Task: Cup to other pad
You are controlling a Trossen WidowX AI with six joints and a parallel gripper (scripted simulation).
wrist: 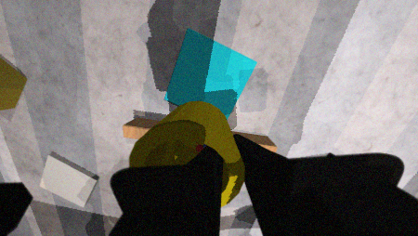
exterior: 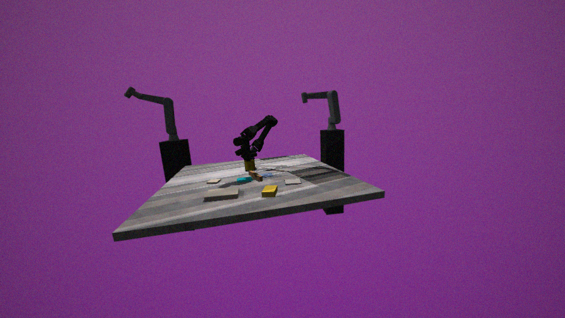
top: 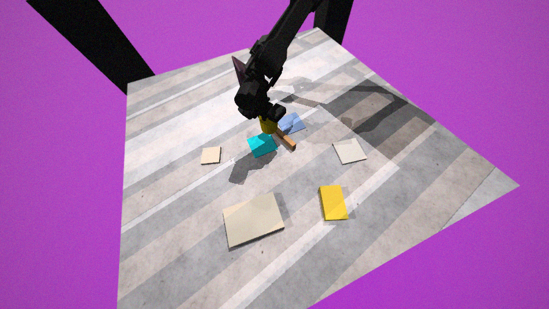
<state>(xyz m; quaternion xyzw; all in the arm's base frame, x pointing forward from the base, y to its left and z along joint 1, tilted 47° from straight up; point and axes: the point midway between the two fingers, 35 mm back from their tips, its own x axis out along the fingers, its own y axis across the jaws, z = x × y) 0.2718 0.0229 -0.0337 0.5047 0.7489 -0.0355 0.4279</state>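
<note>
Right now the cyan pad is 10 cm below my gripper tip, 4 cm ahead of it and 3 cm to the right of it. Round my gripper tip: red marble 3 cm to the left, 2 cm below, 1 cm ahead; then brown wooden bar 9 cm below, 5 cm to the left, 1 cm ahead; then cup 2 cm to the left, 2 cm ahead.
</note>
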